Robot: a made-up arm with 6 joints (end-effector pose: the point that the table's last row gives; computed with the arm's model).
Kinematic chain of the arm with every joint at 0, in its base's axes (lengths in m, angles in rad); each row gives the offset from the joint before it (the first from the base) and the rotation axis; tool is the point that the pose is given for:
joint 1: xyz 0 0 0.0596 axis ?
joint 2: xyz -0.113 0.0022 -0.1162 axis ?
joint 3: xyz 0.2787 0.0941 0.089 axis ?
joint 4: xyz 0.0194 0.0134 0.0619 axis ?
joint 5: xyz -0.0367 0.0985 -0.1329 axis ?
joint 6: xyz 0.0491 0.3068 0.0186 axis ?
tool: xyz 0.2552 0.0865 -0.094
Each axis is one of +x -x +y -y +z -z.
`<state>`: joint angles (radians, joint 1 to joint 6).
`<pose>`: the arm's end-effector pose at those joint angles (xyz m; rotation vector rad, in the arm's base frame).
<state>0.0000 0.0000 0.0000 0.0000 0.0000 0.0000</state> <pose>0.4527 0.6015 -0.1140 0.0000 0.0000 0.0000</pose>
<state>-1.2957 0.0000 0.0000 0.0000 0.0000 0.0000</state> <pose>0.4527 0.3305 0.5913 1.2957 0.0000 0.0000</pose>
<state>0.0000 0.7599 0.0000 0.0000 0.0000 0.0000</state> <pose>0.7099 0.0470 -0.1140 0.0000 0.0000 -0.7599</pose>
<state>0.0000 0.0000 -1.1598 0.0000 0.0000 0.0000</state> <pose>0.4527 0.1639 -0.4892 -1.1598 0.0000 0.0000</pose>
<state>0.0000 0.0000 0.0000 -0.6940 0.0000 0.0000</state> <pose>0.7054 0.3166 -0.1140 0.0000 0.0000 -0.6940</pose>
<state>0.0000 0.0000 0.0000 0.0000 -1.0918 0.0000</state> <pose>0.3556 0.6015 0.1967 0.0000 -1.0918 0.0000</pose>
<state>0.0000 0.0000 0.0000 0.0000 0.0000 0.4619</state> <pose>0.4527 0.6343 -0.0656 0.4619 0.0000 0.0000</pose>
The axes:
joint 1: -x
joint 2: -z
joint 3: +x
joint 4: +z
joint 5: +y
joint 6: +x

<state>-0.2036 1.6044 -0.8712 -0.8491 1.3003 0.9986</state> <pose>-0.1204 -0.6364 -0.5675 0.7910 -0.2190 -3.0170</pose>
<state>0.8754 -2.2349 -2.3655 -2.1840 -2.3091 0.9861</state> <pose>-0.8453 0.3043 -0.4119 -0.4814 1.8735 -0.5218</pose>
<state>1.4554 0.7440 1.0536 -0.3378 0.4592 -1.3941</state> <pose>0.6394 0.0503 0.1245 -1.4625 0.1346 -0.7250</pose>
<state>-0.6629 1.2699 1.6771 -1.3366 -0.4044 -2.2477</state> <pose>0.1224 -0.3404 -0.4436 0.6943 1.8320 -0.2392</pose>
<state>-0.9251 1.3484 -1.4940 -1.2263 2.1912 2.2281</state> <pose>-0.2470 -0.1848 -0.6931 -0.1453 1.0556 2.2589</pose>
